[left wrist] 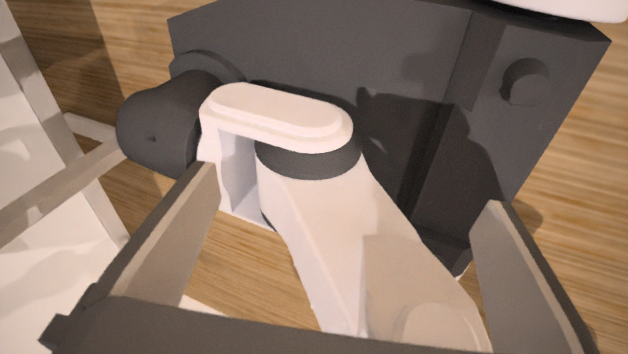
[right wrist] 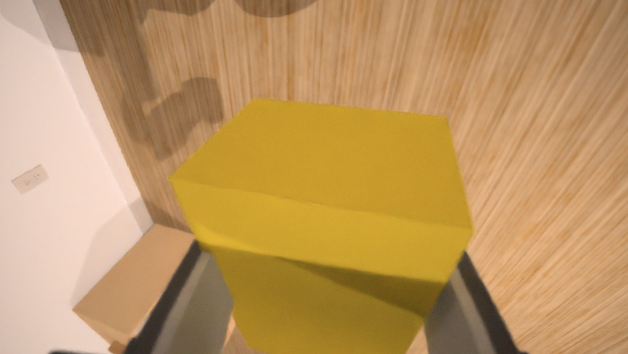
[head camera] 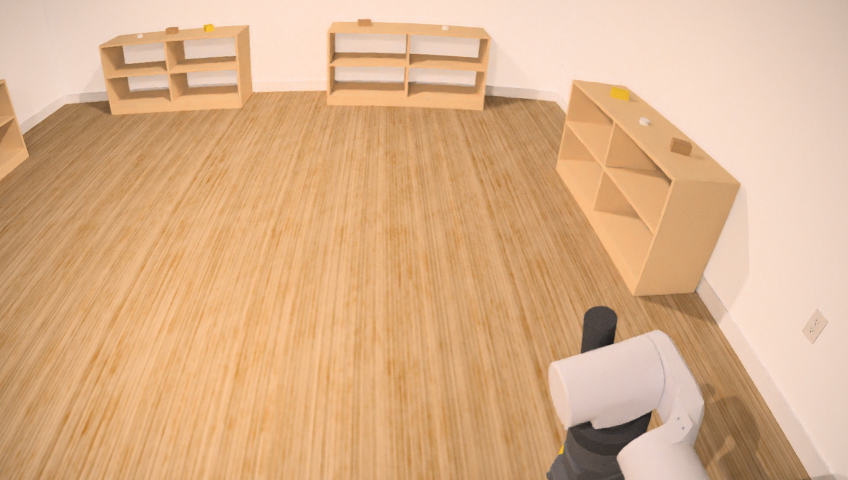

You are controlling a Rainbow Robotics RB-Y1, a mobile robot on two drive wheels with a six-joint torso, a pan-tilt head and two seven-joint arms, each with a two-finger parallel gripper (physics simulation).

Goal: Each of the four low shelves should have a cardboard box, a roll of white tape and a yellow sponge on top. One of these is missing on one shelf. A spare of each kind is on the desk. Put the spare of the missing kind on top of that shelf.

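Places are measured from the robot's base along level axes (x ahead, y left, z up), in millimetres.
Pixels of known places: left gripper, fingertip midpoint: [left wrist: 347, 199]; right gripper, fingertip midpoint: [right wrist: 326, 211].
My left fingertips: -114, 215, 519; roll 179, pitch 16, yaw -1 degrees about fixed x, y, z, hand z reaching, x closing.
Behind a point stands the place of what it marks, as x, y, z.
My right gripper [right wrist: 330, 280] is shut on a yellow sponge [right wrist: 320, 165] {510, -281, 810}, held above the floor. My left gripper [left wrist: 347, 199] {-114, 215, 519} is open and empty. In the head view the back middle shelf [head camera: 407, 65] {3997, -10, 342} bears a cardboard box [head camera: 364, 22] {4154, 339, 644} and white tape [head camera: 445, 27] {4160, -283, 632}; no sponge shows on it. The back left shelf [head camera: 175, 107] {3891, 1878, 33} bears tape [head camera: 139, 36] {4032, 2205, 624}, a box [head camera: 171, 30] {4074, 1920, 645} and a sponge [head camera: 208, 27] {4079, 1588, 647}. The right shelf [head camera: 690, 237] {1866, -1269, 330} [right wrist: 135, 280] {1865, -1258, 374} bears a sponge [head camera: 619, 93] {2803, -1182, 642}, tape [head camera: 644, 121] {2417, -1173, 632} and a box [head camera: 680, 146] {2110, -1222, 648}. The far left shelf [head camera: 11, 160] {2889, 2823, 67} is mostly cut off, its top hidden. The desk does not show in the head view.
The wooden floor [head camera: 327, 267] {1984, 294, 2} lies between the shelves. My right arm [head camera: 612, 380] {524, -202, 1061} is at the lower right of the head view, near the right wall [head camera: 785, 178] {1683, -1483, 752} with its outlet [head camera: 814, 325] {1228, -1504, 403} [right wrist: 30, 179] {1223, -1502, 404}. The robot's dark base [left wrist: 310, 45] {-278, 145, 170} shows in the left wrist view.
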